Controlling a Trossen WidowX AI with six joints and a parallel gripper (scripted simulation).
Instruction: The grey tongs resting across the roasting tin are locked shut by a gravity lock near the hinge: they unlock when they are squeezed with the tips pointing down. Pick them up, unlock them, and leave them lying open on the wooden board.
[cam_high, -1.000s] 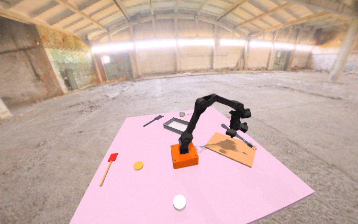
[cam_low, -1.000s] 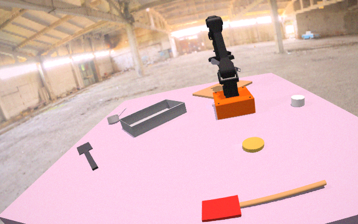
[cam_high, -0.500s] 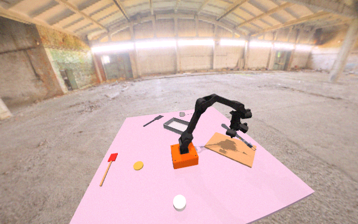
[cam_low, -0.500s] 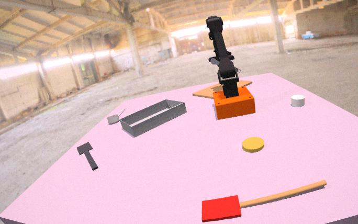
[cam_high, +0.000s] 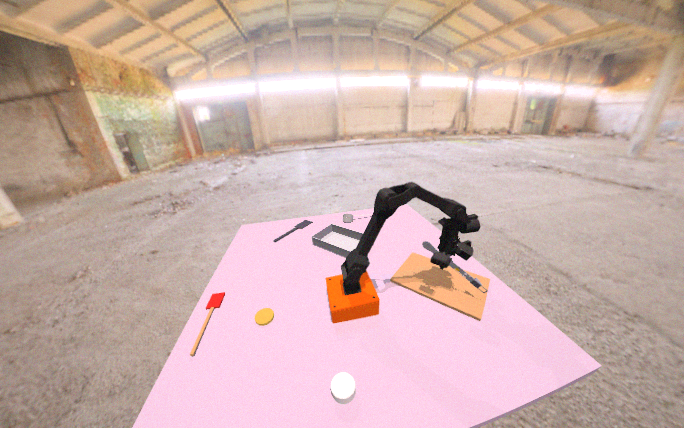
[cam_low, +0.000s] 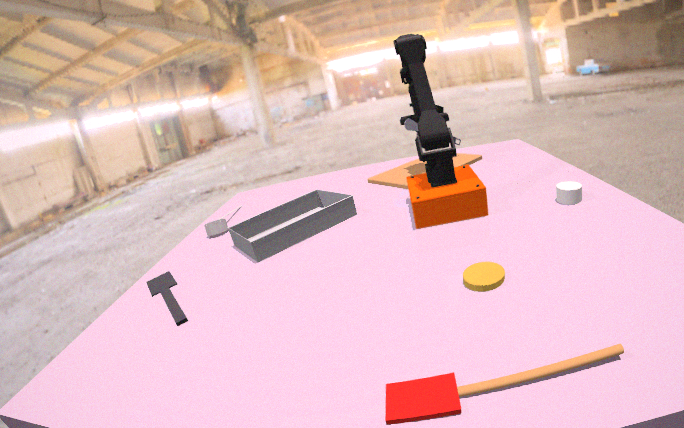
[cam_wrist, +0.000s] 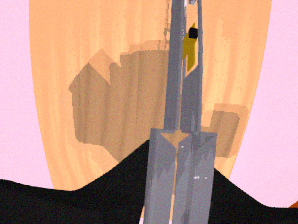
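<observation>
My gripper tip is now 9 cm above the wooden board, 2 cm to the left of it and 2 cm short of it. From my gripper tip the other things lie so: grey roasting tin (40 cm ahead, 35 cm to the left, 7 cm below); yellow disc (71 cm to the left, 9 cm below, 3 cm behind); white cylinder (45 cm to the left, 31 cm behind, 8 cm below).
</observation>
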